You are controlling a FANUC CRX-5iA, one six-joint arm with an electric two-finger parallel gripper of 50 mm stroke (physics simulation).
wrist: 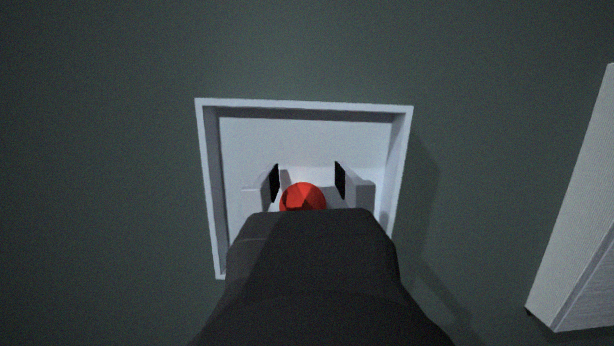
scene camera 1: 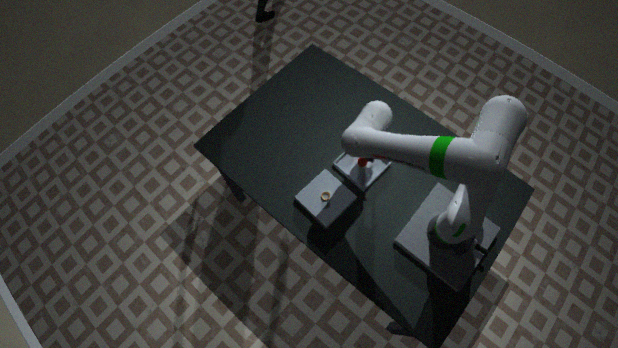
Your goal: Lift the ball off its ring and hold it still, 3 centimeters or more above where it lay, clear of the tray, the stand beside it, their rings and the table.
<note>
In view: my gripper (wrist: pixel 306 174), a red ball (wrist: pixel 300 196), a square tray (scene camera 1: pixel 362 177) and a stand (scene camera 1: pixel 325 198).
The square tray is seen too in the wrist view (wrist: pixel 238 138).
</note>
